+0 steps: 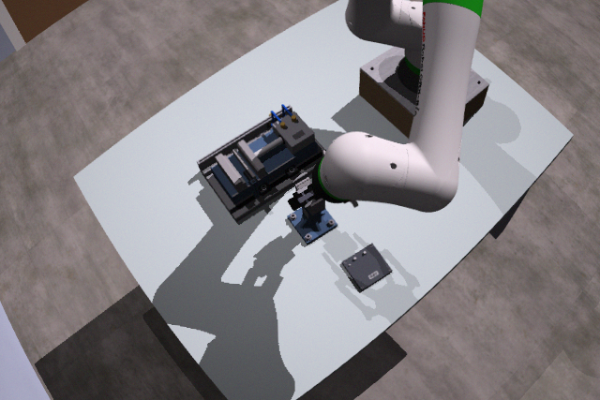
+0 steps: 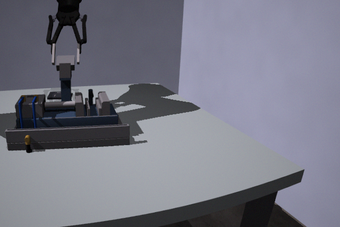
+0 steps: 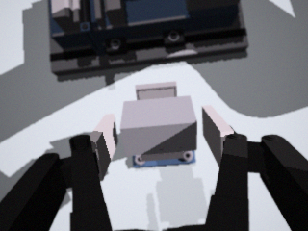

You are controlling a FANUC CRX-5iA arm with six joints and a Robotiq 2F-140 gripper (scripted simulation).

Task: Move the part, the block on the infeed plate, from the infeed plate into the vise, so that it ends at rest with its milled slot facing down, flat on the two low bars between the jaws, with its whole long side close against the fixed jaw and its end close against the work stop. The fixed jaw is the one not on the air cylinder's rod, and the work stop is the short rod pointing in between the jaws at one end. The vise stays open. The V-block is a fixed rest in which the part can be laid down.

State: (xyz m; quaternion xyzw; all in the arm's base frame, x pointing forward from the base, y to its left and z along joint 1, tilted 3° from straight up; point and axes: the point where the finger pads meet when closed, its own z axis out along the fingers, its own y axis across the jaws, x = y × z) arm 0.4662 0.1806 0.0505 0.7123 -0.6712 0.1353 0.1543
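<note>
Now: hand 10 mm to the left of the part and 30 mm above it. Also, from my hand: cylinder rod: 10 mm ahead, 220 mm to the right, 100 mm below; blue work stop: 90 mm ahead, 140 mm to the right, 120 mm below; black work stop: 90 mm ahead, 160 mm to the right, 90 mm below.
</note>
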